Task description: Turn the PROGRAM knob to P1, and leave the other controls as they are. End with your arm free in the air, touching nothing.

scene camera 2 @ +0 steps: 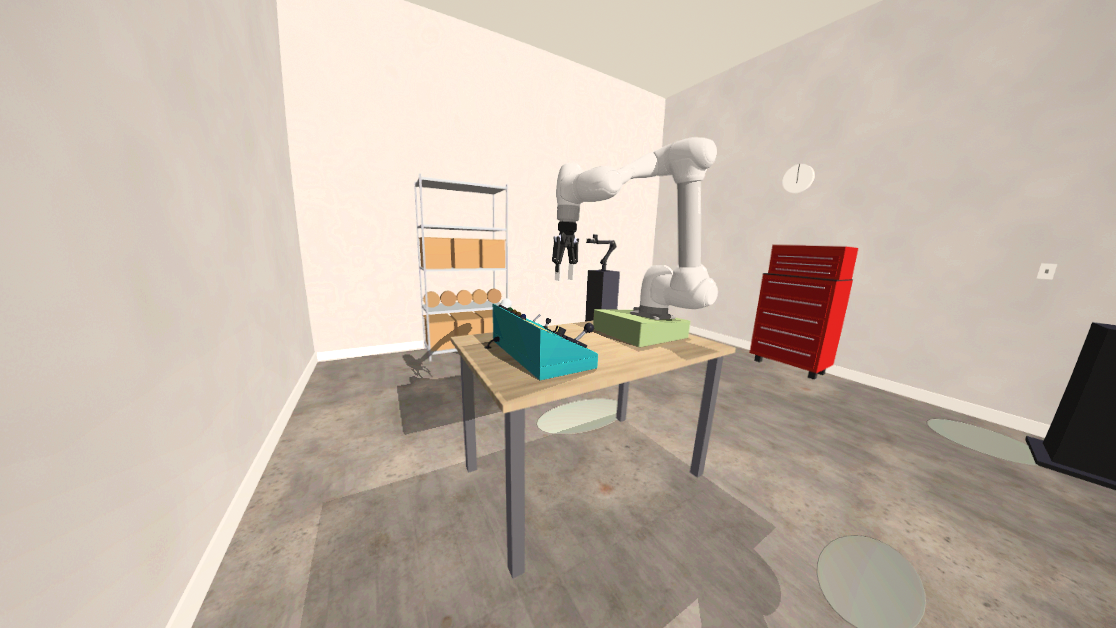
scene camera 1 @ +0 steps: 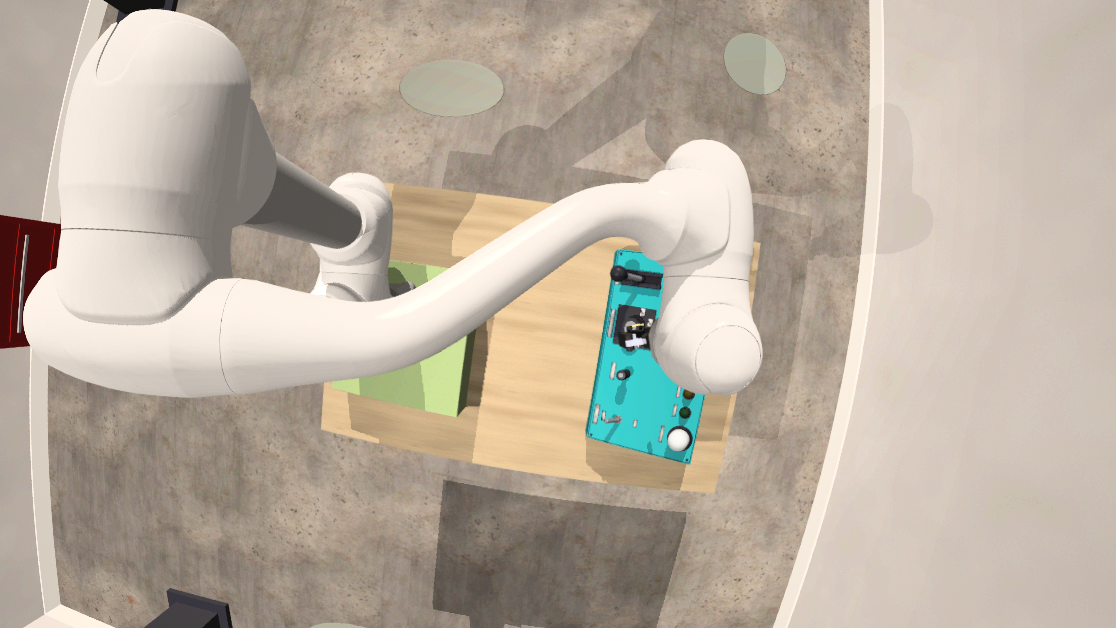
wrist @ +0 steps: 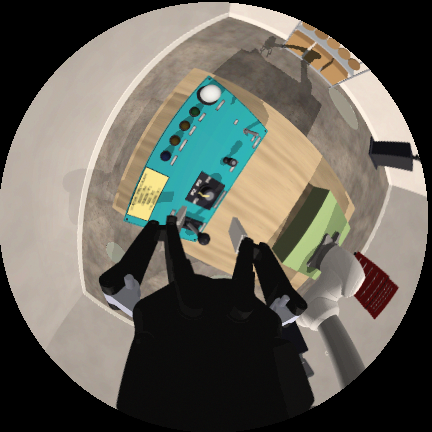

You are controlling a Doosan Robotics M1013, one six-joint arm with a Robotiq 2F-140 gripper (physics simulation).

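Places are measured from the arm's base along level axes (x up, y ahead, z left), in metres.
Where they show: gripper, fingertip midpoint: (scene camera 2: 564,280) (wrist: 207,218); arm's base, origin of the base link: (scene camera 2: 652,316) (wrist: 322,252).
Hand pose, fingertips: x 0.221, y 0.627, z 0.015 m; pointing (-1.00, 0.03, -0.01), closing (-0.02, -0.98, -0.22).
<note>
Each offset is from my fingertips to the top centre of the thing. "pt": to the spot under its first point.
The teal control panel (scene camera 1: 643,398) (scene camera 2: 516,341) (wrist: 200,150) lies on the table. Its PROGRAM knob @(dy +0.001, dx -0.193, dz -0.004 m) (wrist: 207,193) is a round dark knob on a black square plate with labels P1 to P4. The yellow pointer points to the P1/P2 side in the wrist view; which of the two it marks is too small to tell. My gripper (scene camera 2: 563,274) (wrist: 207,218) is partly open, with nothing between its fingers. It hangs well above the panel, pointing down and touching nothing. In scene camera 1 the arm hides most of the gripper and part of the panel.
The panel also bears a black ball-ended lever @(dy -0.040, dx -0.157, dz +0.120 m) (scene camera 1: 618,273) (wrist: 203,239), a small black stick @(dy -0.003, dx -0.183, dz -0.124 m) (wrist: 230,161), a metal toggle @(dy -0.026, dx -0.191, dz -0.243 m) (wrist: 251,132), a white dome @(pt dy +0.120, dx -0.111, dz -0.255 m) (scene camera 1: 678,438) (wrist: 209,93), several dark round lamps and a yellow card @(dy +0.169, dx -0.139, dz +0.064 m) (wrist: 148,194). The green base block (scene camera 2: 641,328) (wrist: 320,215) carries the arm.
</note>
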